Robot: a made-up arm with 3 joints. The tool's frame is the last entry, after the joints.
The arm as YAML. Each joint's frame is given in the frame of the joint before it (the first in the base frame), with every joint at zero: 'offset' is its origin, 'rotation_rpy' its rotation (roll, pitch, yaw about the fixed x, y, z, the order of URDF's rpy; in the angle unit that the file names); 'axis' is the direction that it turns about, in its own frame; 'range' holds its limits. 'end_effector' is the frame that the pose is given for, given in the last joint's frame.
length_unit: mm
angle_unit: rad
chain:
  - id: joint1
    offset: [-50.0, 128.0, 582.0]
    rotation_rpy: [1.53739, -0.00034, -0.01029]
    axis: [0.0, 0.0, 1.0]
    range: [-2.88, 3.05]
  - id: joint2
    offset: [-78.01, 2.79, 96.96]
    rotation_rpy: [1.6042, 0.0, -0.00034]
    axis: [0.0, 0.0, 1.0]
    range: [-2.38, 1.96]
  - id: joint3
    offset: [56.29, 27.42, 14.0]
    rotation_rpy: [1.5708, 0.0, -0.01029]
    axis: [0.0, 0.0, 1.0]
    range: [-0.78, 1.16]
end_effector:
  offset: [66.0, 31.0, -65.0]
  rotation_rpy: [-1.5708, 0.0, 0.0]
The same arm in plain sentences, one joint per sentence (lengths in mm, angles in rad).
The arm has three revolute joints in a row. What follows holds with every joint at zero, and every direction is one of the base frame's. The first joint lies 50 mm along -x and 128 mm along +y and 582 mm along +z from the base frame's origin and turns about the direction (-0.0103, -0.999389, 0.0334), from -2.88 to 3.05 rad. The second joint lies 79 mm along -x and 96 mm along -y and 6 mm along +z from the first joint and turns about -z, from -2.38 to 1.96 rad. The third joint lies 56 mm along +x and 28 mm along -y and 14 mm along -z from the second joint and turns about +y, from -0.78 to 1.16 rad. The tool frame, which is the frame that the pose is given for, lies 66 mm along +x and 65 mm along -y and 31 mm along -z from the third joint; its axes are the base frame's turned by roll 3.1416, pitch 0 and yaw 0 rad (as in URDF: about the fixed x, then y, then z).
